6 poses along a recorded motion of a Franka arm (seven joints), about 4.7 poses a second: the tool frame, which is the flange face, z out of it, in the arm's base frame.
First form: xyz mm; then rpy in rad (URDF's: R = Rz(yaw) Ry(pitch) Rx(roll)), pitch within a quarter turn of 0, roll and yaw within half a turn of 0.
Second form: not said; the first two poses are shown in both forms.
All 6 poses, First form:
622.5 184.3 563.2 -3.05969 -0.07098 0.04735
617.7 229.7 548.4 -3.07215 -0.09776 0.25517
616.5 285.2 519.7 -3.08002 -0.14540 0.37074
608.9 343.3 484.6 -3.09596 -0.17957 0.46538
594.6 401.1 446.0 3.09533 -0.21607 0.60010
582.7 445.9 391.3 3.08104 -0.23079 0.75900
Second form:
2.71 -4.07 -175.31 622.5 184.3 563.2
14.62 -5.60 -176.02 617.7 229.7 548.4
21.24 -8.33 -176.47 616.5 285.2 519.7
26.66 -10.29 -177.39 608.9 343.3 484.6
34.38 -12.38 177.35 594.6 401.1 446.0
43.49 -13.22 176.53 582.7 445.9 391.3

